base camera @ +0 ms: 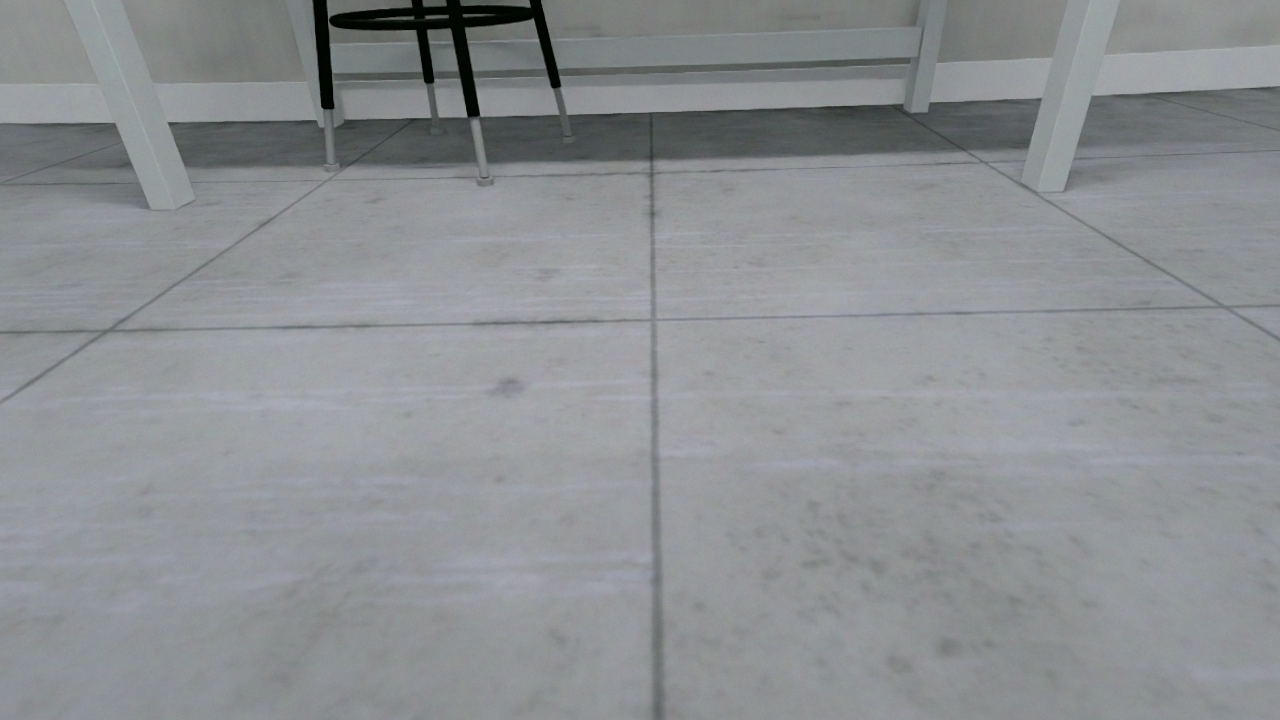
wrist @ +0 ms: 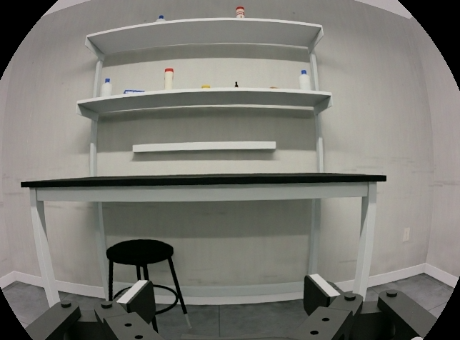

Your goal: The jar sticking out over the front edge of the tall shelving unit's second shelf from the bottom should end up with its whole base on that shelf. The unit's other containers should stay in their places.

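Frame: origin at the arm's base, x ahead, y left, z up, level; metres.
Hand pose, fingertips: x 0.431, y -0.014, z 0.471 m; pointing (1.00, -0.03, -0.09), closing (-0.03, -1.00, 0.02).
Note:
After its pixels a point has its place.
My gripper [wrist: 228, 296] is open and empty at the bottom of the wrist view, its two fingers far apart, with floor and the wall under a workbench seen between them. The tall shelving unit with a jar sticking out over its second shelf from the bottom cannot be made out in either view. The gripper does not show in the base camera view.
A workbench with a black top [wrist: 210, 180] stands ahead against the wall. Two shelves [wrist: 210, 101] [wrist: 210, 36] above it hold bottles and small containers. A black stool [base camera: 460, 62] {y 0.332, x 1.352, z -0.198 m} [wrist: 140, 251] stands under the bench, left of centre. Bench legs [base camera: 1069, 98] {y -0.597, x 1.205, z -0.257 m} [base camera: 134, 111] {y 0.799, x 1.207, z -0.243 m} stand either side.

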